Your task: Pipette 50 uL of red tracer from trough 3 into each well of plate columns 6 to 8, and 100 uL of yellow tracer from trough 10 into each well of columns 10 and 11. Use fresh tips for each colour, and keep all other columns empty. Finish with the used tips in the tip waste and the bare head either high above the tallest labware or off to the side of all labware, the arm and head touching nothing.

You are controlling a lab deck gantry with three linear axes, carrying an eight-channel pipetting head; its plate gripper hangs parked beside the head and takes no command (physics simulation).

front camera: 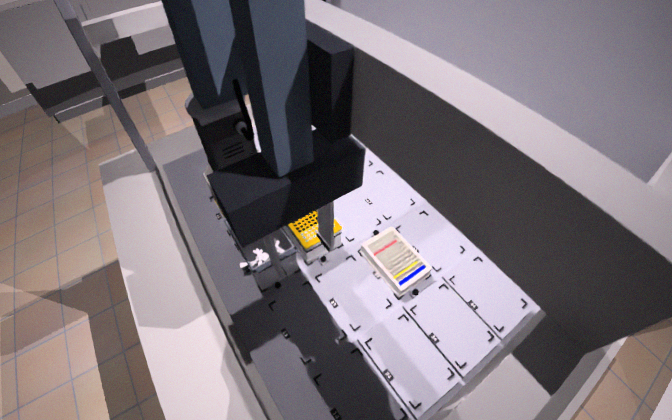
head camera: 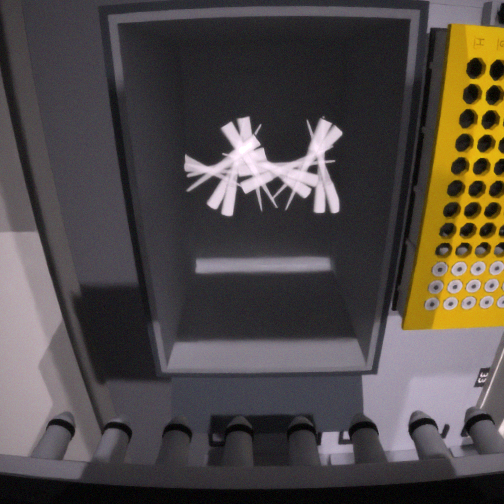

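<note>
The pipetting head (front camera: 217, 137) is partly hidden behind the arm. Its eight nozzles (head camera: 239, 442) are bare. The tip waste (front camera: 265, 280) (head camera: 270, 354) holds a heap of white tips (front camera: 260, 257) (head camera: 245, 150). The yellow tip rack (front camera: 306, 229) (head camera: 450, 321) stands beside it, with white tips at its near end and open holes elsewhere. The trough block (front camera: 395, 259) shows a red strip, a yellow strip and a blue strip. The plate does not show in either view. My parked plate gripper (front camera: 304, 259) is open, its paddles apart with no labware held between them.
Grey-blue arm columns (front camera: 280, 90) and a dark gripper body (front camera: 295, 195) block the view of the back left deck. A dark side wall (front camera: 450, 200) runs along the right. A pale rail (front camera: 145, 250) borders the left of the deck (front camera: 350, 280).
</note>
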